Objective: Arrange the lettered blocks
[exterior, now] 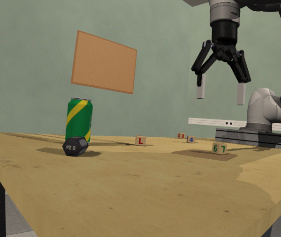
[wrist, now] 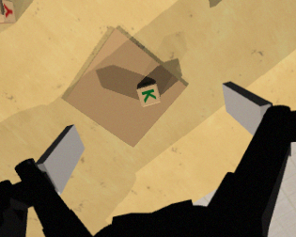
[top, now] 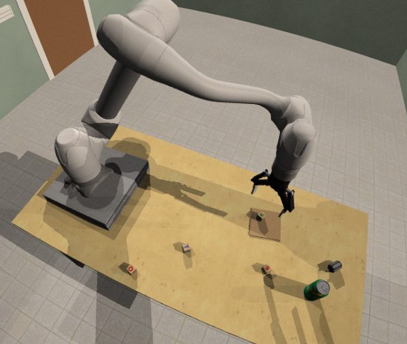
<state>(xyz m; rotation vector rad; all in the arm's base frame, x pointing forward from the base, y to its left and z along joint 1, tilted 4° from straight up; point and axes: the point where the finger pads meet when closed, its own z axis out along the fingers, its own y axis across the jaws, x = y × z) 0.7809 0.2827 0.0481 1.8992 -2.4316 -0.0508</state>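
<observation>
Now: the brown mat 16 cm below my hand, 4 cm ahead of it and 1 cm to the right of it. Also, from my hand: yellow can (33 cm ahead, 19 cm to the right, 10 cm below); then T block (30 cm to the right, 20 cm behind, 14 cm below).
</observation>
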